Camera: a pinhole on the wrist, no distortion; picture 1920 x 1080 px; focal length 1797.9 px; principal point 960.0 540.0 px. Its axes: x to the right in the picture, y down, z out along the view. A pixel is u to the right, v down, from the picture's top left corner.
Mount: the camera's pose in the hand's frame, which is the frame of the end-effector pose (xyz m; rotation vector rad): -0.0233 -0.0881 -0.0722 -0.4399 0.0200 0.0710
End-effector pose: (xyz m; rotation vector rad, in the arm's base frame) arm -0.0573 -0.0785 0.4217 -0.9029 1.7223 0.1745
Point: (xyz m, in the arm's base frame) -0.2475 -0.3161 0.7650
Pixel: behind the camera
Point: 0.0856 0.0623 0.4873
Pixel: 99 355
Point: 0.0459 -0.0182 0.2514
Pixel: 1846 493
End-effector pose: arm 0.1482 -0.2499 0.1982 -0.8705 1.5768 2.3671
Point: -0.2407 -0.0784 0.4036
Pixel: 1648 940
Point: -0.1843 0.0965 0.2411
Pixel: 1652 104
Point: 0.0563 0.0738 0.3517
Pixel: 752 208
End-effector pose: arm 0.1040 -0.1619 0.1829 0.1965 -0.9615 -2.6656
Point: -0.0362 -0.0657 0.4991
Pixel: 1420 498
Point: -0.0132 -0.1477 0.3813
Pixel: 1691 778
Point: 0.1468 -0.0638 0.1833
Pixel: 198 182
